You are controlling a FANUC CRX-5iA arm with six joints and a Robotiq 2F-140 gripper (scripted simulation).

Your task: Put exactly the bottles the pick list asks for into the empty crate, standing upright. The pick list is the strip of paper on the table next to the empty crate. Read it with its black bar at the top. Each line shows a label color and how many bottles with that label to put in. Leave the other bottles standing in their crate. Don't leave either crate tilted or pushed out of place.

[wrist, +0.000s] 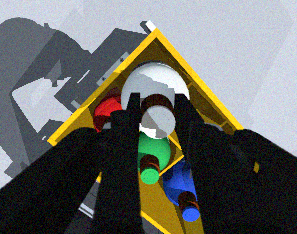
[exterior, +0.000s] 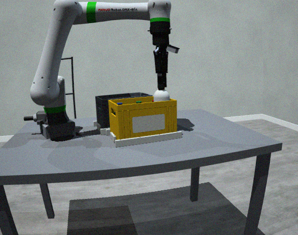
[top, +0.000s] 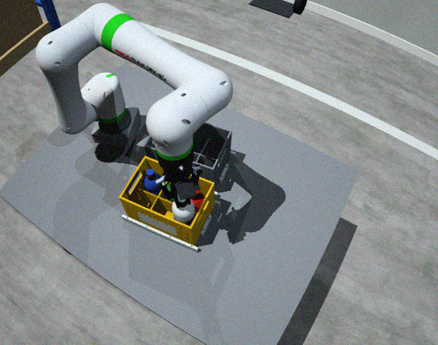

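My gripper is now 8 cm above the white-labelled bottle. Also, from my hand: red bottle 2 cm behind, 8 cm to the left, 18 cm below; then green bottle 10 cm behind, 7 cm to the left, 18 cm below; then yellow crate 9 cm behind, 3 cm to the left, 18 cm below.
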